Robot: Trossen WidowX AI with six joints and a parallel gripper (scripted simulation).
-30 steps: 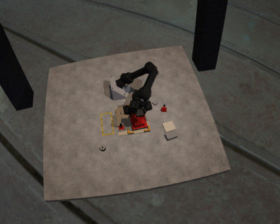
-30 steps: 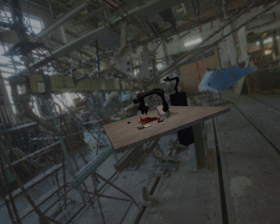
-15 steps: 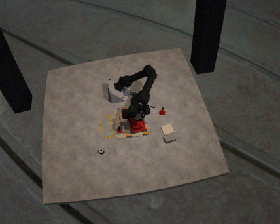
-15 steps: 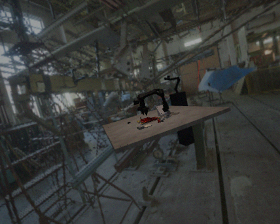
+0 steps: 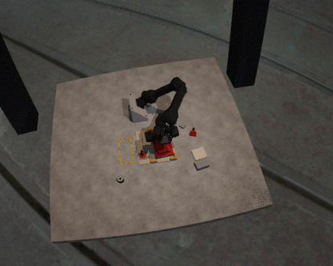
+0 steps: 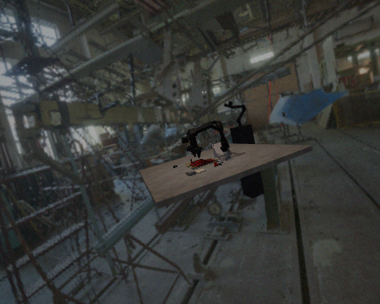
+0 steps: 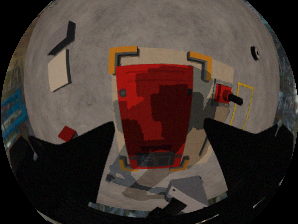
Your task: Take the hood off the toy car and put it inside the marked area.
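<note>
Right now my gripper tip is 4 cm above the red hood. Round my gripper tip: dark ring 28 cm to the right, 15 cm ahead, 7 cm below.
</note>
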